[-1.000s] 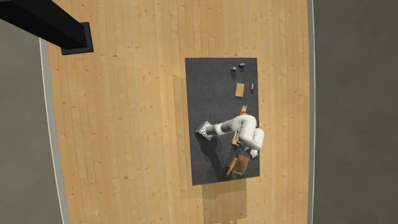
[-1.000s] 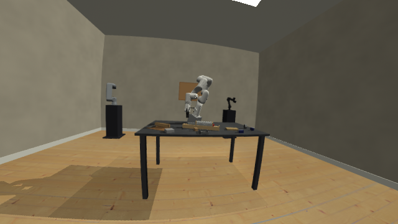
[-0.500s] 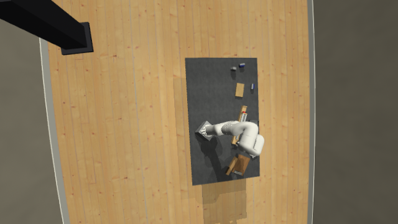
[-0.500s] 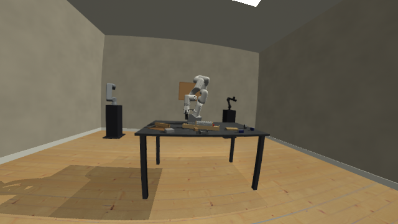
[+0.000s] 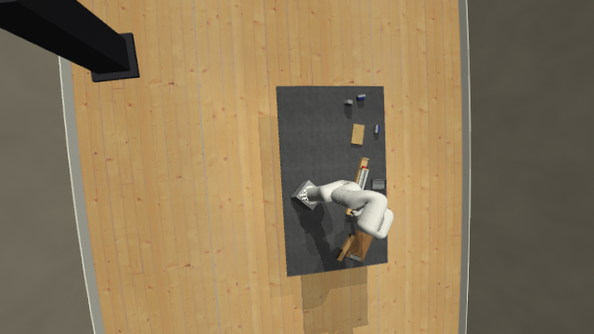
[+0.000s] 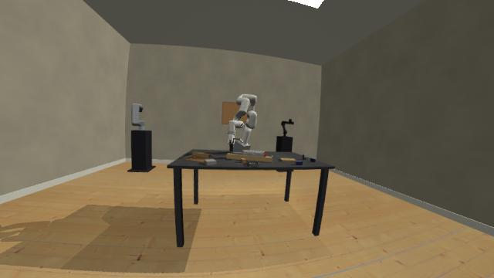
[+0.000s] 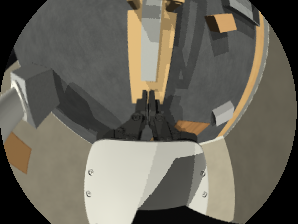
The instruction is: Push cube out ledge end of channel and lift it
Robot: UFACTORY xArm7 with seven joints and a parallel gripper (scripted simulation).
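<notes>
Right now my hand is 31 cm to the right of the red cube, 13 cm short of it and 4 cm above it. From my hand the other things lie so: small wooden block: 17 cm ahead, 9 cm to the left, 8 cm below; then wooden channel: 21 cm to the left, 9 cm ahead, 4 cm below; then grey block: 22 cm ahead, 20 cm to the right, 8 cm below.
</notes>
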